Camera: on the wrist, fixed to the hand. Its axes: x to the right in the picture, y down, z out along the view.
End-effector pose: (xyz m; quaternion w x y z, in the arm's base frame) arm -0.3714 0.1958 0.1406 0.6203 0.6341 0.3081 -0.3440
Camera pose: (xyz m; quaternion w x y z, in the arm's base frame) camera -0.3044 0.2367 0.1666 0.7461 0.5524 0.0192 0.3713
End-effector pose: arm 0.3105 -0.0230 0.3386 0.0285 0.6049 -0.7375 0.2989
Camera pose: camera 0.2303 -0.0096 0.3536 0.1320 -0.1268 -0.9691 0.1651
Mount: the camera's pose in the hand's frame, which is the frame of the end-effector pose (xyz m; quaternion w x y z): 0.0157 0.0680 -0.0443 0.6912 -0.2514 0.2075 0.6450
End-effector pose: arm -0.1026 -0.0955 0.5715 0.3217 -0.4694 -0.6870 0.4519
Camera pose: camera -0.0457 -0.0564 0.5261 0.0446 0.9422 0.2189 -0.2497
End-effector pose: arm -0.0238 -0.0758 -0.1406 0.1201 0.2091 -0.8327 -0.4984
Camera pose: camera -0.0351 -0.0894 -0.0599 0.6298 -0.3193 -0.5602 -0.4330
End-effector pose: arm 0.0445 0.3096 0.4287 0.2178 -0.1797 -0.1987 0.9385
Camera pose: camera 0.0271 0.2740 0.3561 0.4587 0.5019 0.2122 -0.7019
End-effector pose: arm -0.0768 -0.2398 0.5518 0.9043 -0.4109 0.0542 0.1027
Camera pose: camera -0.0778 -0.2274 0.4701 0.4442 -0.4977 0.4643 0.5826
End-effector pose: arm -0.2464 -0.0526 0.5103 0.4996 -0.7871 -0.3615 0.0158
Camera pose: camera -0.1801 -0.0940 0.4835 0.2123 -0.9060 0.3575 0.0790
